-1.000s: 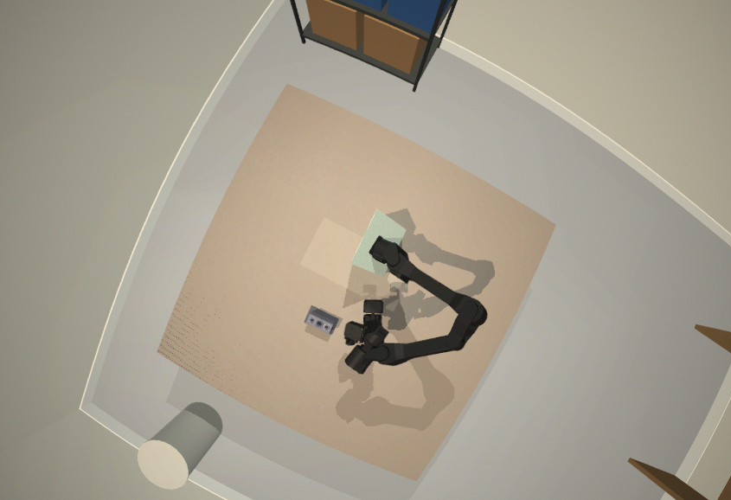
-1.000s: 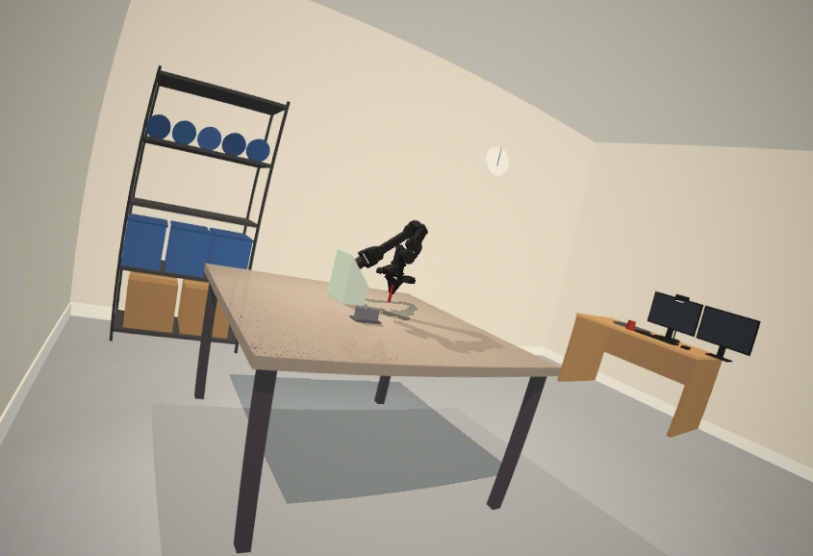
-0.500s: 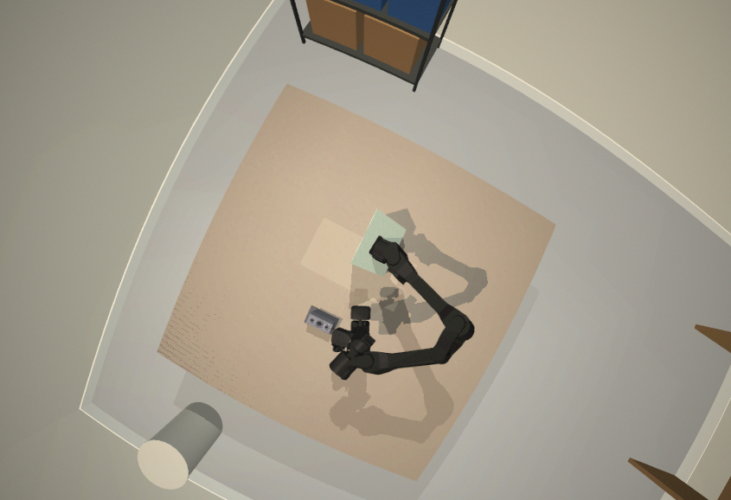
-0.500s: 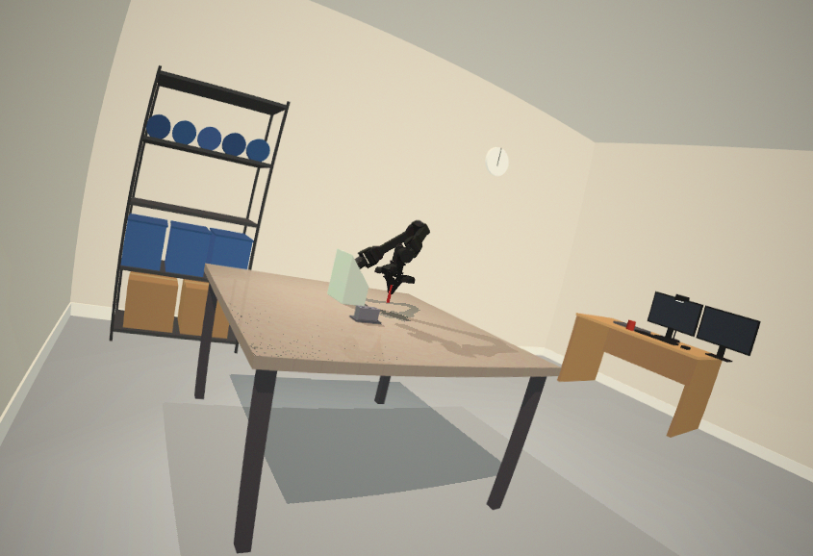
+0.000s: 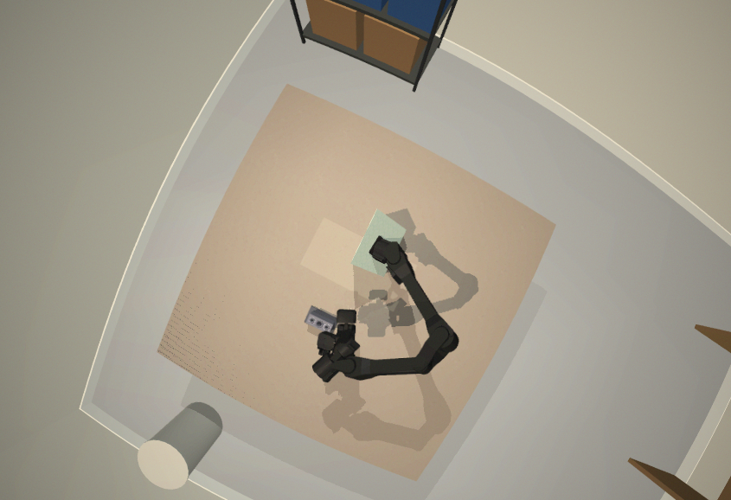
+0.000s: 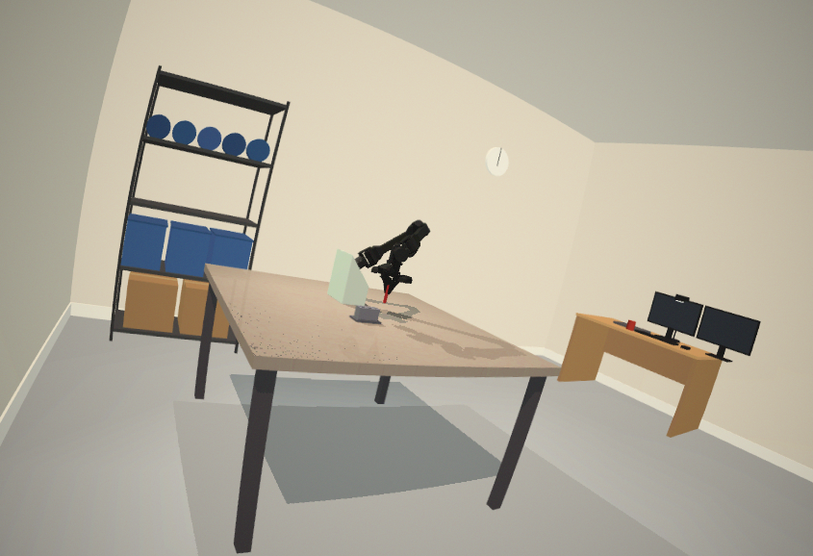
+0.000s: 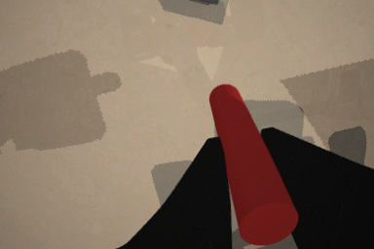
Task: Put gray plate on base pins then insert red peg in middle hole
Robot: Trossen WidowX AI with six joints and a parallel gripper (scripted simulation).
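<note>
The gray plate lies 9 cm to the right of my gripper tip, 7 cm below it and 5 cm ahead of it. Round my gripper tip: red peg (right at my gripper tip); gray base (11 cm below, 9 cm to the right, 5 cm ahead).
</note>
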